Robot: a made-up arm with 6 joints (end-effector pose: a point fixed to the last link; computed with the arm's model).
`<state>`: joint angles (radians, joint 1 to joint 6).
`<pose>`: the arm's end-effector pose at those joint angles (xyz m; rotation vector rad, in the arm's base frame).
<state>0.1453 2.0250 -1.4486 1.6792 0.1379 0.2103</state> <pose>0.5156 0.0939 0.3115 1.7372 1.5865 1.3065</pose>
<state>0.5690 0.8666 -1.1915 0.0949 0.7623 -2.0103</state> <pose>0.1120 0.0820 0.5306 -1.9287 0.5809 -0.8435</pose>
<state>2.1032 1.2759 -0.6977 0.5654 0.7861 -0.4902</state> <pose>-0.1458 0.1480 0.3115 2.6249 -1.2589 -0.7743</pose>
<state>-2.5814 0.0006 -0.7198 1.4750 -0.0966 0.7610</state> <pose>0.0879 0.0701 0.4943 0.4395 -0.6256 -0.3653</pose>
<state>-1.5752 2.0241 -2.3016 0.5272 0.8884 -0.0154</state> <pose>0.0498 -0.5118 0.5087 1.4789 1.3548 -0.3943</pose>
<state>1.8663 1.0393 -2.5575 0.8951 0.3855 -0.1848</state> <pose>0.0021 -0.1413 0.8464 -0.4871 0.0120 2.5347</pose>
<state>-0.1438 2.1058 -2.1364 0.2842 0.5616 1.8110</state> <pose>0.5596 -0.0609 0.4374 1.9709 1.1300 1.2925</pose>
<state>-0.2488 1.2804 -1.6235 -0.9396 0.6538 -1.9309</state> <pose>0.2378 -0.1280 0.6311 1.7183 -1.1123 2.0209</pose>
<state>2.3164 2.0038 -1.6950 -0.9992 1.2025 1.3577</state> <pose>-0.2273 0.4003 0.3588 -1.3185 1.7816 0.4567</pose>
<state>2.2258 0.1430 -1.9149 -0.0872 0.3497 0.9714</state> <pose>0.2545 -0.3248 0.6141 -0.0216 0.1023 3.1126</pose>
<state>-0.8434 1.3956 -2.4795 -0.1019 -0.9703 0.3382</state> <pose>-0.0013 0.0182 0.8513 -0.3770 -0.4431 -0.5711</pose>
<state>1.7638 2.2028 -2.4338 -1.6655 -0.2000 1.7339</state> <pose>-0.1368 0.5634 0.5519 -1.2319 0.8207 1.6645</pose>
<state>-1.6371 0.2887 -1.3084 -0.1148 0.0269 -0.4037</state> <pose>0.0109 0.1711 0.6464 0.3205 0.5050 -2.1050</pose>
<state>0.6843 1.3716 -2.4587 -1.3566 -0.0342 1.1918</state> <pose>0.0734 0.0655 0.8624 -0.1925 0.3450 0.5194</pose>
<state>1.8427 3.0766 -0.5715 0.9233 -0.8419 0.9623</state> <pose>0.0323 0.1790 -0.1243 -0.2982 2.4506 -0.1521</pose>
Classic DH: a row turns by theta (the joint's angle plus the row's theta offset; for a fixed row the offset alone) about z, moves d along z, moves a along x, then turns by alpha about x. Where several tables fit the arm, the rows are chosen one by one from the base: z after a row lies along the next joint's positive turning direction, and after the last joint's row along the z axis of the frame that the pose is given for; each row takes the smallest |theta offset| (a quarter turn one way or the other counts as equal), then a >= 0, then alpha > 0; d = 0 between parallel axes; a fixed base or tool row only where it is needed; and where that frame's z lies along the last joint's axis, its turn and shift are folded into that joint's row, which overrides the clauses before.
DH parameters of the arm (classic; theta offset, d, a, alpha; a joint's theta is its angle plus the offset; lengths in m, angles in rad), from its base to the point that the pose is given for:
joint 1: 0 0.1709 0 -1.5708
joint 2: 0.1359 0 -0.3499 0
joint 3: 1.3477 0 -0.0201 1.5708
joint 4: 0 0.2291 0 -1.5708
joint 5: 0 0 0.0001 1.5708
joint 6: 0 0.1332 0 0

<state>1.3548 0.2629 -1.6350 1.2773 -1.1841 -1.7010</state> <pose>0.0410 -0.3640 0.5907 0.9253 0.7436 0.7601</pose>
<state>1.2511 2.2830 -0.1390 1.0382 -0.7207 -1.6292</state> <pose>0.1240 0.1337 0.0810 -2.4461 1.5785 -0.9018</pose>
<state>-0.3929 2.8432 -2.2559 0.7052 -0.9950 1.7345</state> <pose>0.5824 -0.3197 0.1751 1.3501 -0.1565 1.1740</pose>
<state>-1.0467 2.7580 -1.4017 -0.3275 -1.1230 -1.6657</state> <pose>0.3097 -0.4587 0.0225 -1.0332 1.8600 -1.7217</pose>
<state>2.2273 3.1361 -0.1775 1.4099 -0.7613 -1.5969</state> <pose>0.0459 0.0889 0.0049 2.4910 -0.2113 1.8339</pose>
